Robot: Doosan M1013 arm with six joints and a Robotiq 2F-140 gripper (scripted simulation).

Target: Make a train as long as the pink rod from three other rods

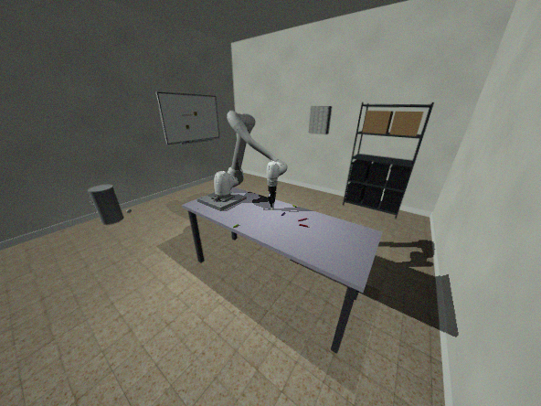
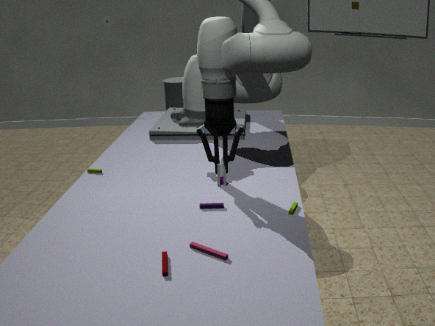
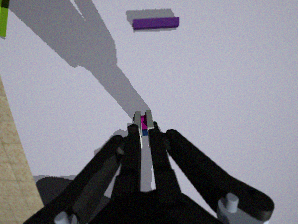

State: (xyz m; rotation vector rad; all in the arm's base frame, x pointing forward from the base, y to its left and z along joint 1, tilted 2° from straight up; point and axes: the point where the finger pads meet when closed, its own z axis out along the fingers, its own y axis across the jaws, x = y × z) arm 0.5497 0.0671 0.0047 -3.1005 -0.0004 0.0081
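Right now my hand is 10 mm past the magenta rod and 30 mm above it. The rest, counted from my hand: blue rod 20 mm behind, 30 mm below; then purple rod 130 mm ahead, 30 mm to the right, 30 mm below; then pink rod 330 mm ahead, 40 mm to the right, 30 mm below.
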